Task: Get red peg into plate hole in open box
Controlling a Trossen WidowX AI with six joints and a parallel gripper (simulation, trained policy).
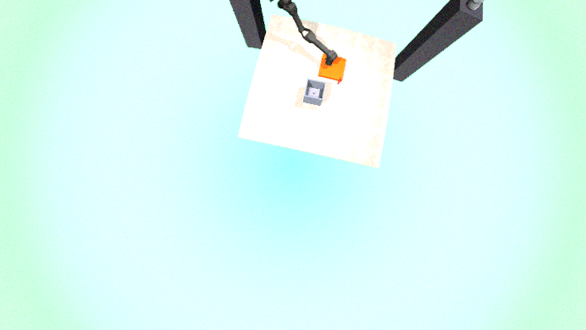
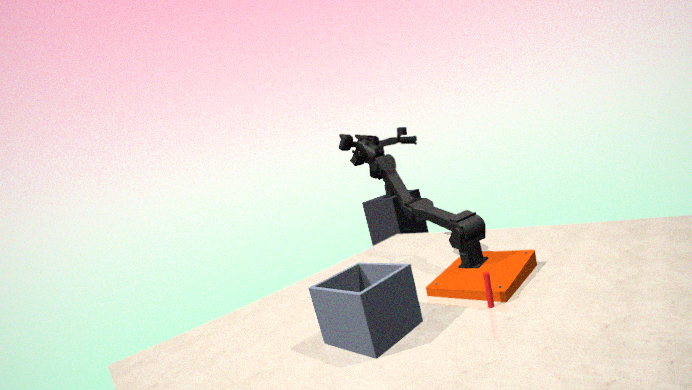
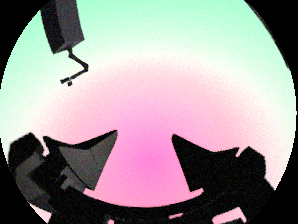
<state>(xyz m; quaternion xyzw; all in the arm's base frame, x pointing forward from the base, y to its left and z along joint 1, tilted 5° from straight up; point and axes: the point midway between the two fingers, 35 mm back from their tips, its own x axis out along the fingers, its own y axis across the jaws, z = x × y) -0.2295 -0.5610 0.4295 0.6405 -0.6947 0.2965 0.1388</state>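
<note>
Now: gripper tip 72 cm to the right of the red peg, 46 cm above it and 36 cm short of it.
</note>
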